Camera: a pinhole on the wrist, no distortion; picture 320 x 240 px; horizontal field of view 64.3 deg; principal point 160.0 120.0 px. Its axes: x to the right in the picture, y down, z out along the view. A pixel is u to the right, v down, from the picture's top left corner.
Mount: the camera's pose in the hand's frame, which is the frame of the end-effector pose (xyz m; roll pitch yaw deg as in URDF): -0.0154 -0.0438 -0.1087 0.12 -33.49 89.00
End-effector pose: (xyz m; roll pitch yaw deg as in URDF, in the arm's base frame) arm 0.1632 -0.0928 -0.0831 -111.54 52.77 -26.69
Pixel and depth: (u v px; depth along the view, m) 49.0 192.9 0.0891
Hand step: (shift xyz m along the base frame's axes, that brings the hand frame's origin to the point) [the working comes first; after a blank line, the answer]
In the camera's frame: -0.0389 0.0255 0.0891

0.0718 -0.0428 0.1163
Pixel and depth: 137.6 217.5 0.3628
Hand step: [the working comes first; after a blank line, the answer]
In the camera's frame: -0.0319 0.1390 0.3628

0.1643 0.2114 0.2372
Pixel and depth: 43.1 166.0 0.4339
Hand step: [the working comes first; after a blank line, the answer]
In the camera's frame: -0.1993 0.0784 0.4339

0.3388 0.1631 0.2999
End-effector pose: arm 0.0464 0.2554 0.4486 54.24 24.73 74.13
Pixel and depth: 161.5 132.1 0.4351
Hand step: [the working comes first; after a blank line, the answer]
In the camera's frame: 0.0026 0.0207 0.4351

0.3389 -0.1678 -0.0553
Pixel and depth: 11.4 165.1 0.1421
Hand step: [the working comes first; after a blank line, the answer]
In the camera's frame: -0.0829 0.0252 0.1421

0.0485 -0.1308 -0.1419
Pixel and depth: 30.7 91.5 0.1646
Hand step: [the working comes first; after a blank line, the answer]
In the camera's frame: -0.0836 -0.0184 0.1646

0.0813 -0.0993 -0.1604
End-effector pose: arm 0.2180 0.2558 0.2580 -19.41 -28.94 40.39
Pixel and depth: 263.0 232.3 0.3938
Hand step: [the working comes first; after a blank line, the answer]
In the camera's frame: 0.1593 0.1737 0.3938

-0.2386 -0.2239 0.1988
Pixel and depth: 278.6 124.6 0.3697
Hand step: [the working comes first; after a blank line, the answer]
In the camera's frame: 0.1722 0.0067 0.3697

-0.1299 -0.1108 0.2627
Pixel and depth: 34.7 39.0 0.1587
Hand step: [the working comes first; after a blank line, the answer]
In the camera's frame: -0.0781 -0.0505 0.1587

0.1293 -0.1429 0.0571
